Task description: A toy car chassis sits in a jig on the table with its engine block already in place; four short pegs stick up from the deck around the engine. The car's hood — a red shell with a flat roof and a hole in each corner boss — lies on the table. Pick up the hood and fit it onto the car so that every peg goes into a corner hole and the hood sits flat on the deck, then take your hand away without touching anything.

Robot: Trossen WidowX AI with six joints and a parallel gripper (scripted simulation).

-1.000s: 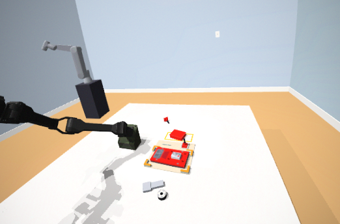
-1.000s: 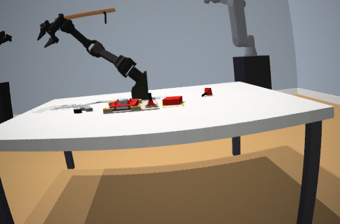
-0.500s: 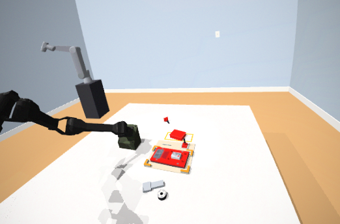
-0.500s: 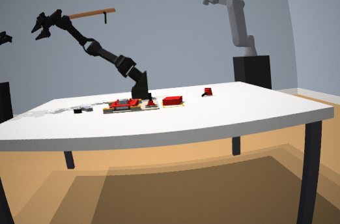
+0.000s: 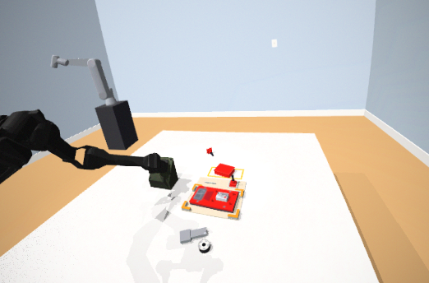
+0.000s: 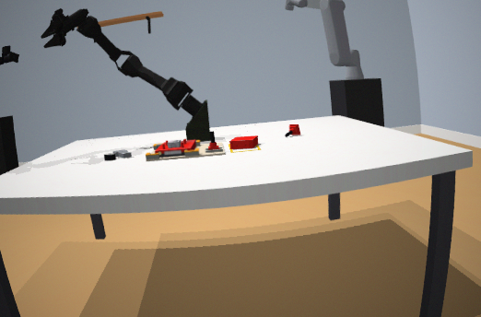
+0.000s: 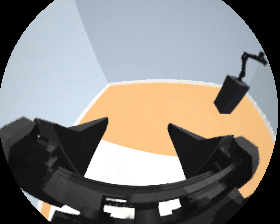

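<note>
Now: the red hood 290 mm ahead of my gripper tip, 720 mm to the left of it and 430 mm below it. The rest, counted from my gripper tip: grey engine block 320 mm ahead, 520 mm to the left, 430 mm below; small wheel 290 mm ahead, 300 mm to the left, 440 mm below.
</note>
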